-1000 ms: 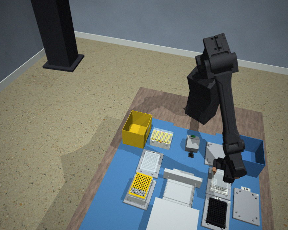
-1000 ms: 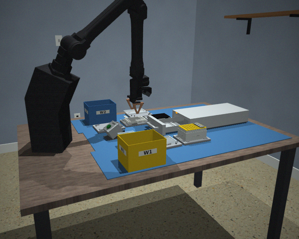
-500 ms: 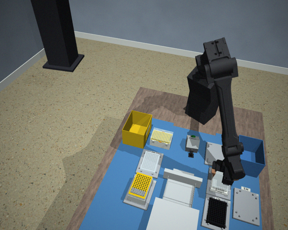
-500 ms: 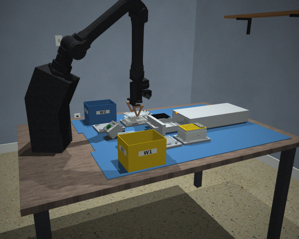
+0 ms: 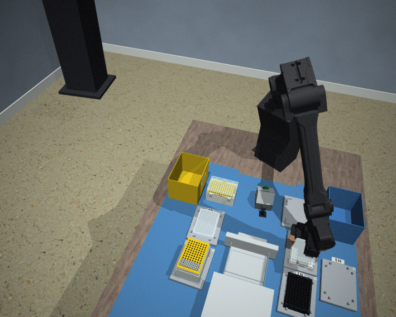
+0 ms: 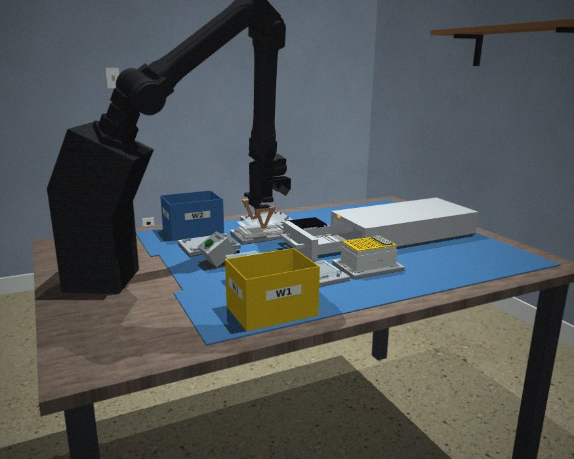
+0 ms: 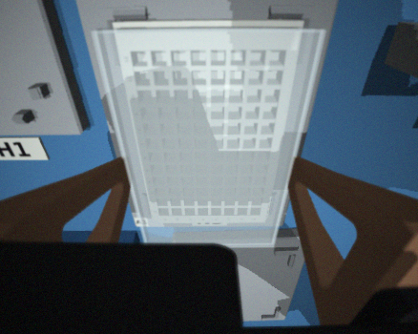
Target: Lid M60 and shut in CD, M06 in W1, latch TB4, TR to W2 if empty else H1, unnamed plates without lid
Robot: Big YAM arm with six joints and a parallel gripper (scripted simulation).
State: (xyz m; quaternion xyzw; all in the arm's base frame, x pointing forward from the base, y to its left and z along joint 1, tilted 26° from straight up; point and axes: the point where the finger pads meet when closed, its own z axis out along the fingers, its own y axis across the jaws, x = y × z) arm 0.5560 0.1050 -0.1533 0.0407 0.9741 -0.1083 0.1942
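Right now the clear plate lid is right at my hand. Also, from my hand: white assay plate: 30 mm below; nest N3: 40 mm below; home nest H1: 130 mm to the left, 100 mm ahead, 40 mm below.
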